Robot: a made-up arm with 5 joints.
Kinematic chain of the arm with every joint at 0, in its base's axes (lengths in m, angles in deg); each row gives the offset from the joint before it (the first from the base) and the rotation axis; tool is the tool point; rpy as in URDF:
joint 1: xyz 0.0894 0 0.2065 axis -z
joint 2: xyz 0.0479 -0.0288 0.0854 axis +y
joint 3: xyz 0.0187 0 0.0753 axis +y
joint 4: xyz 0.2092 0 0.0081 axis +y
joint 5: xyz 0.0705 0.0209 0 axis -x
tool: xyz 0 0 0 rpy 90 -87.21 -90
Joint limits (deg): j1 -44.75..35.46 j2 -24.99..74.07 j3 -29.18..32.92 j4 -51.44..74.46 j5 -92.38..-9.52
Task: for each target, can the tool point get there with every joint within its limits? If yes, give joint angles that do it. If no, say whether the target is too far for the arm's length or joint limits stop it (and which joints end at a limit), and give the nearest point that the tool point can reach.
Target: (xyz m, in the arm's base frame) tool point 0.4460 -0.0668 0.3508
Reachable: yes | joints 9.36 13.20 -10.28 3.26 -84.19
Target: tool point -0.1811 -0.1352 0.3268
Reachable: no: joint limits stop it (at a limit: joint 1, joint 2, joint 3, joint 4) | nearest point 0.0861 -0.0074 0.0939 | short by 0.377 m
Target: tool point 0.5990 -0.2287 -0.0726
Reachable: no: too far | nearest point 0.3944 -0.1369 0.1084 | short by 0.288 m
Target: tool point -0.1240 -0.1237 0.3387
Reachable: no: joint limits stop it (at a limit: joint 1, joint 2, joint 3, joint 4) | nearest point 0.0861 -0.0074 0.0939 | short by 0.343 m
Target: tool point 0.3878 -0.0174 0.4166
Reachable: yes | joints 1.82 -12.34 -9.96 56.62 -20.87
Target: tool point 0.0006 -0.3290 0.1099
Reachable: no: joint limits stop it (at a limit: joint 1, joint 3, joint 4) | nearest point 0.1837 -0.0769 0.1024 | short by 0.312 m
